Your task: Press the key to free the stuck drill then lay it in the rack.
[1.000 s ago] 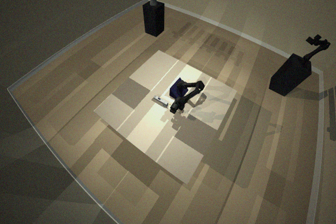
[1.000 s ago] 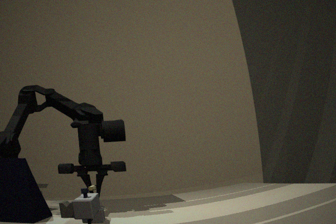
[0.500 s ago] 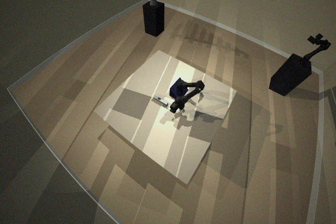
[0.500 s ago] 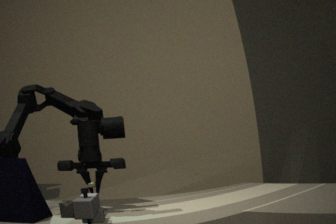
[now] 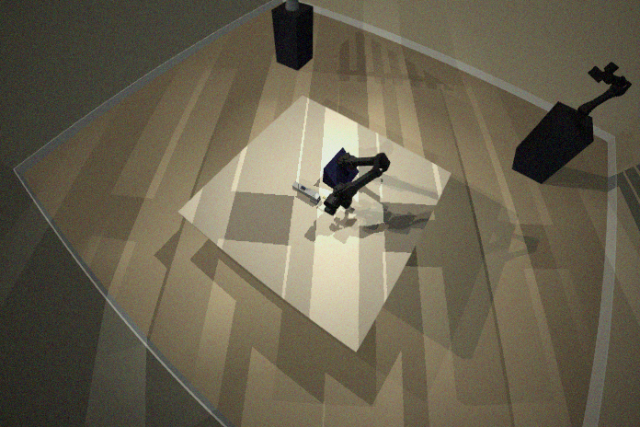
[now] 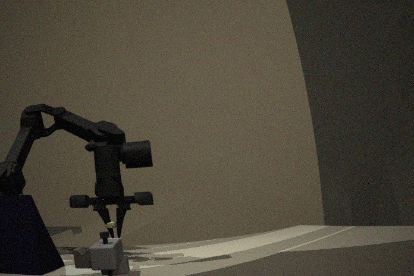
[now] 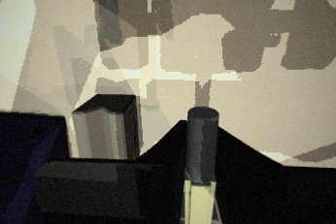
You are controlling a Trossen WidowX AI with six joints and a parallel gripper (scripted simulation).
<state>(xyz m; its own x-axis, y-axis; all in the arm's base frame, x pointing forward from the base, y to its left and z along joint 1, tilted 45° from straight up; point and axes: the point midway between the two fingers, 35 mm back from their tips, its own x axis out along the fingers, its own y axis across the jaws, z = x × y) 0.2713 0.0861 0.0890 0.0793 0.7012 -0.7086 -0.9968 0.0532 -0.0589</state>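
Right now the drill is 4 cm to the right of my gripper tip and 3 cm above it. Also, from my gripper tip: blue key (23 cm to the right, 1 cm below, 1 cm ahead); small dark block (7 cm behind, 4 cm to the right, 4 cm below).
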